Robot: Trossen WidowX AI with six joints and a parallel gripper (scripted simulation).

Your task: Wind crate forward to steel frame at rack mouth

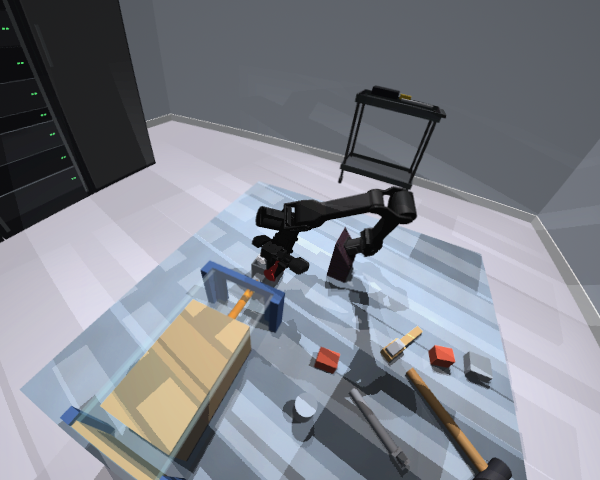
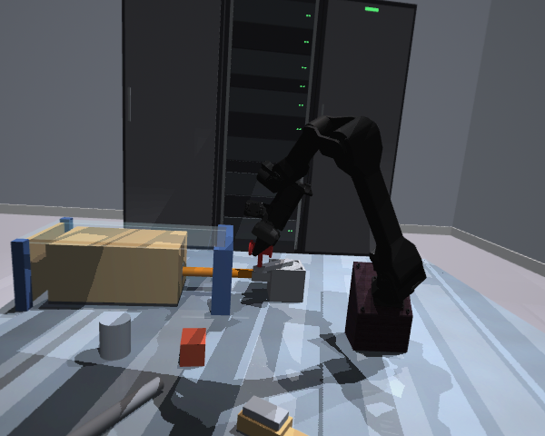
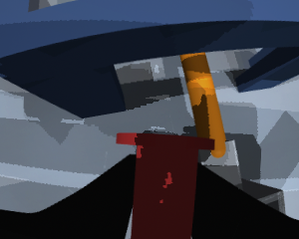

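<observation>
Right now the crank handle is 4 cm behind my gripper tip, 3 cm below it and 2 cm to the right of it. Also, from my gripper tip: red knob 2 cm behind; then grey winch 10 cm below, 10 cm behind, 8 cm to the right; then frame 7 cm ahead, 5 cm to the right, 3 cm below.
</observation>
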